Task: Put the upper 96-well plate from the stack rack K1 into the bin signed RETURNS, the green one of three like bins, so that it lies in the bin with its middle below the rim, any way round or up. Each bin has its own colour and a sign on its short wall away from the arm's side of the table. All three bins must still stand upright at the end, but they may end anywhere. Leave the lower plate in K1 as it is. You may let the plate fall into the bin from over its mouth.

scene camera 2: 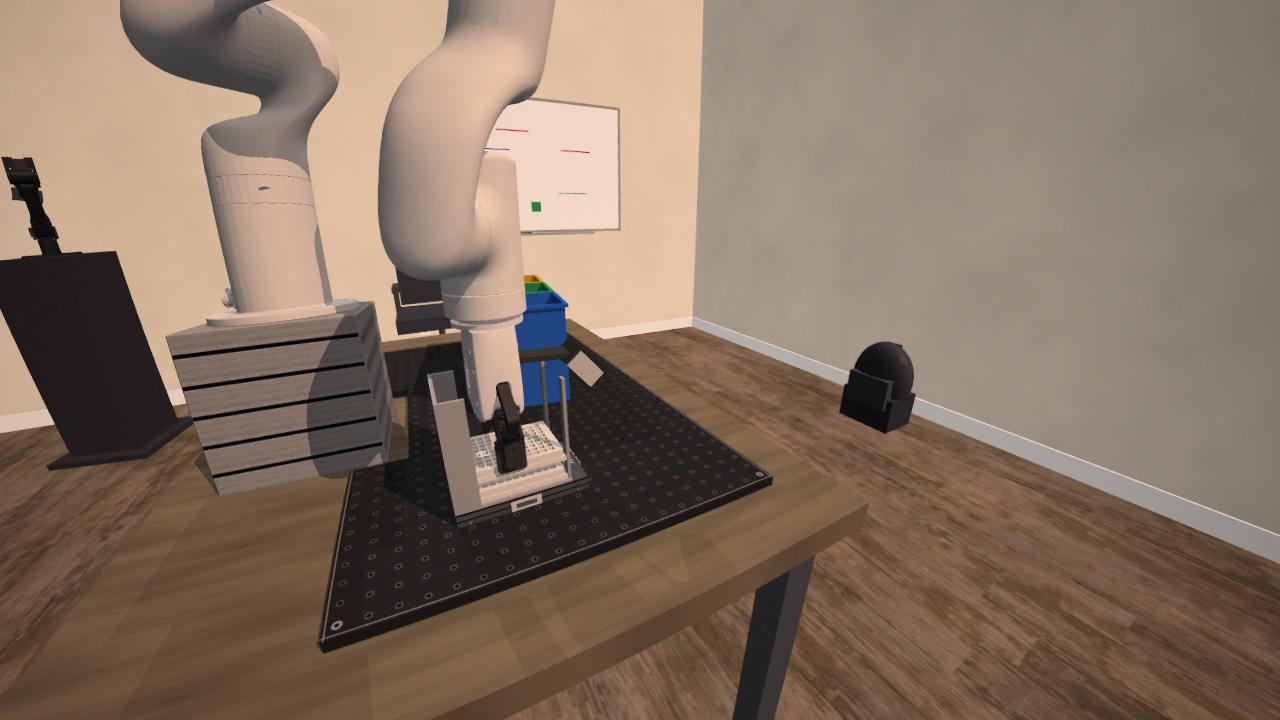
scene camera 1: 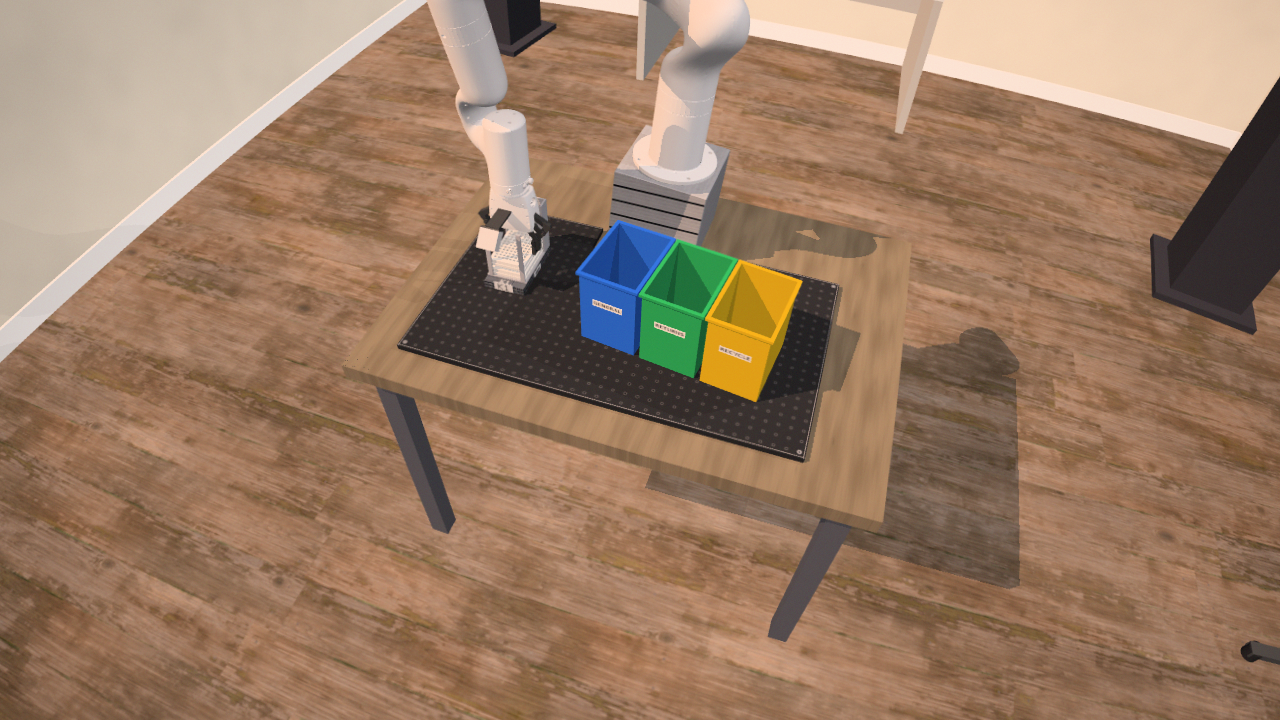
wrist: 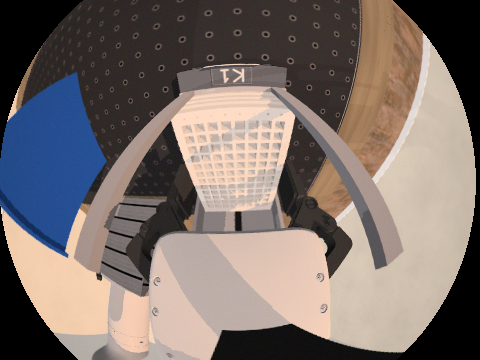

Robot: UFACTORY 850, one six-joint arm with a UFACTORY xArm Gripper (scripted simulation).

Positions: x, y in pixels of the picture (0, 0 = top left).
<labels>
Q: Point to a blue bin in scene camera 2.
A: At 543, 326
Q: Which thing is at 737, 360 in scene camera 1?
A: A yellow bin.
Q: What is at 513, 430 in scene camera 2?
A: My gripper.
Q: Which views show the blue bin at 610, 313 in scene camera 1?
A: Scene camera 2, scene camera 1 and the wrist view: all of them.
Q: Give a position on a green returns bin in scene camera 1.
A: At 671, 336
</labels>
